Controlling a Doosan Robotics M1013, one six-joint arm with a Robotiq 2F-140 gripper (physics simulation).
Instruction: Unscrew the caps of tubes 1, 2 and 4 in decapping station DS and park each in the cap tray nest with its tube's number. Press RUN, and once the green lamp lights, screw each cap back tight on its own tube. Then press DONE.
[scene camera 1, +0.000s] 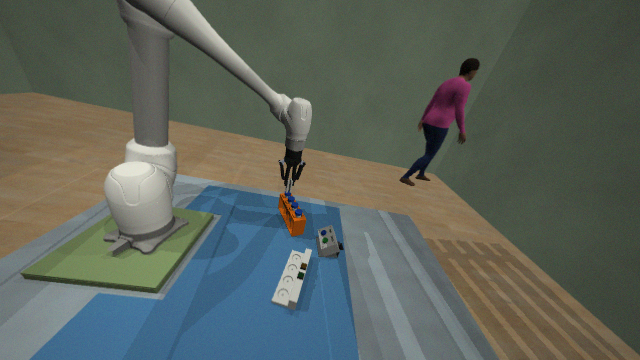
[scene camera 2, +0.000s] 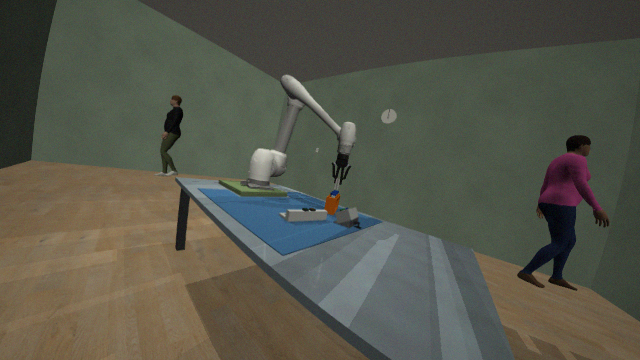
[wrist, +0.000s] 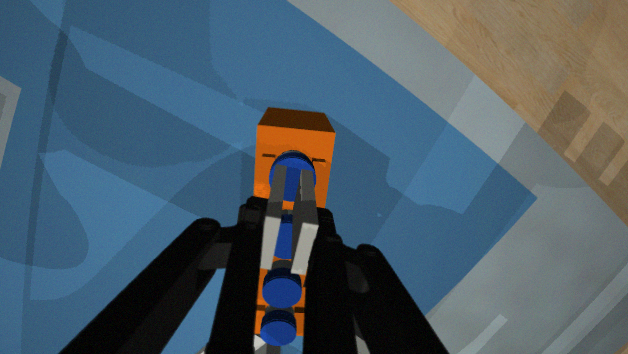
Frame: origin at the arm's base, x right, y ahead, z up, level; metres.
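Seen in the pictures: gripper, fingertip midpoint: (scene camera 1: 288, 191) (scene camera 2: 336, 189) (wrist: 290, 187); arm's base at its link origin: (scene camera 1: 150, 230) (scene camera 2: 257, 186).
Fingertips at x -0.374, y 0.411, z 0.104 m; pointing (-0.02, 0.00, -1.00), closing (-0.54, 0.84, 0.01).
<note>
Pixels of each thing's top centre, then the offset from my fingertips to it.
- orange decapping station at its top centre: (wrist: 284, 255) (scene camera 1: 292, 204) (scene camera 2: 334, 194) dx +0.059, dy +0.049, dz -0.027 m
- far-end cap at its top centre: (wrist: 292, 180) (scene camera 1: 287, 192) dx -0.002, dy +0.000, dz -0.009 m
- second cap at its top centre: (wrist: 286, 241) dx +0.038, dy +0.033, dz -0.009 m
- white cap tray at its top centre: (scene camera 1: 295, 267) (scene camera 2: 305, 206) dx +0.353, dy +0.168, dz -0.076 m
- grey button box at its top centre: (scene camera 1: 330, 233) (scene camera 2: 349, 207) dx +0.158, dy +0.263, dz -0.046 m
- blue button at its top centre: (scene camera 1: 324, 231) dx +0.145, dy +0.235, dz -0.055 m
- green button at its top centre: (scene camera 1: 325, 238) dx +0.187, dy +0.250, dz -0.055 m
The orange decapping station (scene camera 1: 295, 223) (scene camera 2: 332, 205) (wrist: 295, 137) stands on the blue mat with blue caps on all its tubes. My gripper (scene camera 1: 288, 189) (scene camera 2: 337, 188) (wrist: 290, 187) hangs straight down over the far-end cap (scene camera 1: 286, 195) (wrist: 292, 159). Its fingers stand nearly together, with a gap much narrower than the cap, and the tips sit at the cap's top, not around it. The second cap (wrist: 284, 239) shows through the gap, and two more caps (wrist: 282, 291) (wrist: 277, 328) lie nearer the camera. The white cap tray (scene camera 1: 280, 301) (scene camera 2: 304, 215) has empty nests.
A grey button box (scene camera 1: 326, 248) (scene camera 2: 347, 216) with a blue button (scene camera 1: 323, 232) and a green button (scene camera 1: 325, 240) sits right of the station. Two small dark lamps (scene camera 1: 302, 270) sit on the tray. A person (scene camera 1: 443, 114) walks beyond the table and another person (scene camera 2: 170, 136) stands off its far end.
</note>
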